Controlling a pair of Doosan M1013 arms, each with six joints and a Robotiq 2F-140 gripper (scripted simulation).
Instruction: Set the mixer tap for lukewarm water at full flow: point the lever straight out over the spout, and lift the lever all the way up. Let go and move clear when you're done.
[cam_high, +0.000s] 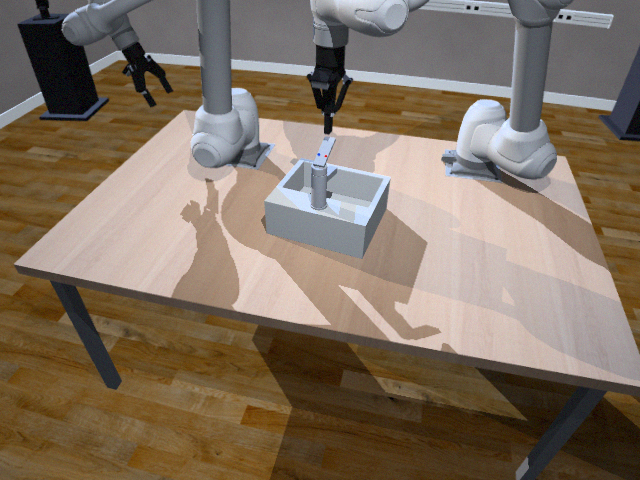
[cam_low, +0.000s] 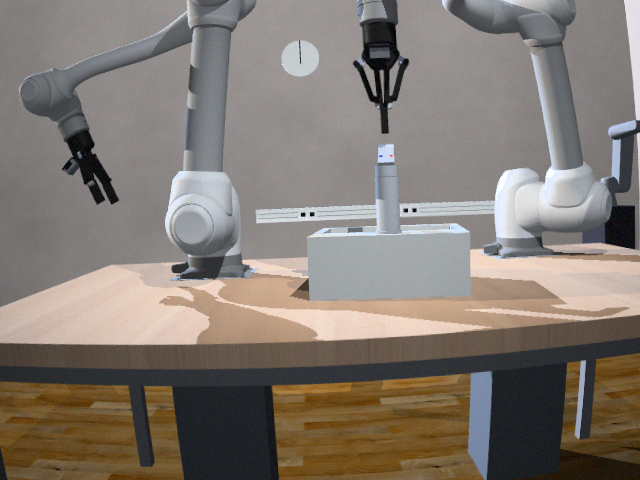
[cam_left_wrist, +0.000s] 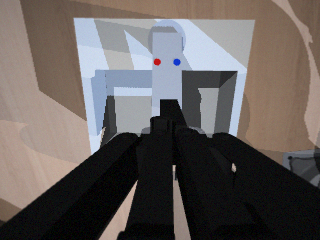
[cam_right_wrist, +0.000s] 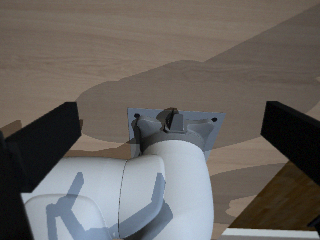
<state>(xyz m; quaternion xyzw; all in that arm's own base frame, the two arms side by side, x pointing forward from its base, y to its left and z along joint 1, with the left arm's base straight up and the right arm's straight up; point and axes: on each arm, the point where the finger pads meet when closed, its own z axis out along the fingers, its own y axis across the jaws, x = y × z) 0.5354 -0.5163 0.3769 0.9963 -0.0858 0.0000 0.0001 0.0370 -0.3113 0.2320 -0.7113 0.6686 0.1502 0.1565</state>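
Observation:
Right now the flat lever is 80 mm below my left hand, 30 mm ahead of it and 10 mm to the right of it. Round my left hand: grey sink (340 mm below, 50 mm behind, 20 mm to the left).

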